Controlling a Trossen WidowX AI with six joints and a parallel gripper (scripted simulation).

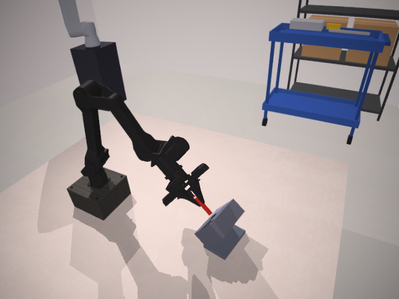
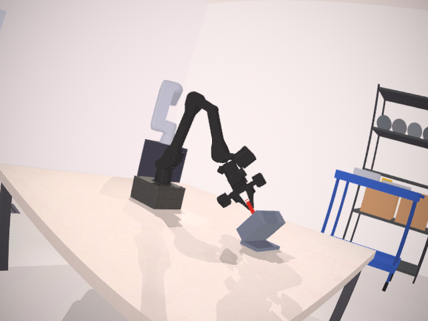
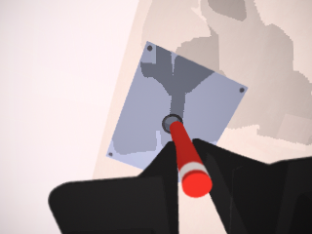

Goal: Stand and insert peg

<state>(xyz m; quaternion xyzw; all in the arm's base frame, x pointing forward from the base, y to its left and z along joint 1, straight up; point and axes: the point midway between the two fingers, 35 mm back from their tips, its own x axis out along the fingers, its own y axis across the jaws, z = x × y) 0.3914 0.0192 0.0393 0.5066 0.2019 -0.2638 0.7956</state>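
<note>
The grey sloped panel is 60 mm ahead of my gripper tip, 20 mm to the right of it and 40 mm below it. Round my gripper tip: red peg: 10 mm behind, 10 mm above.
</note>
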